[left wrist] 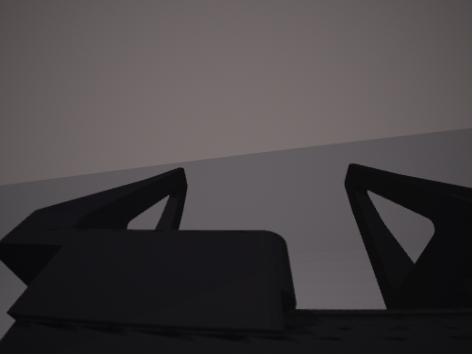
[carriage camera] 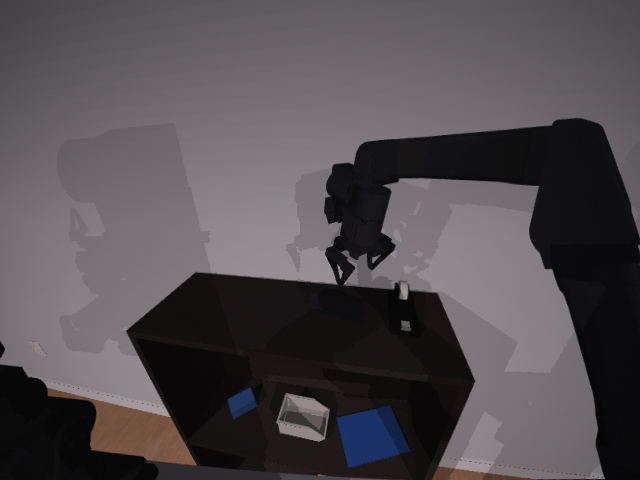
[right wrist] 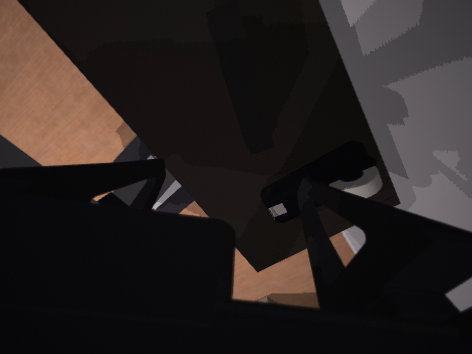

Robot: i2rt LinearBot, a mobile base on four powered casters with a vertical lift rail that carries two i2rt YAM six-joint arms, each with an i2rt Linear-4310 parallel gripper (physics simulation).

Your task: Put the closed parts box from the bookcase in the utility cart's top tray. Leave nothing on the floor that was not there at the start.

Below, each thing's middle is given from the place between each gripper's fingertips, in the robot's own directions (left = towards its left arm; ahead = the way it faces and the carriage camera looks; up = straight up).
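Scene:
Tape dispenser (carriage camera: 403, 320): my right hand is 110 mm above it, 130 mm to the left of it and 50 mm short of it.
The tape dispenser is 36 cm ahead of my left hand, 53 cm to the right of it and 42 cm below it. Going by its middle, the tape dispenser is nearer to my right hand than to my left hand.

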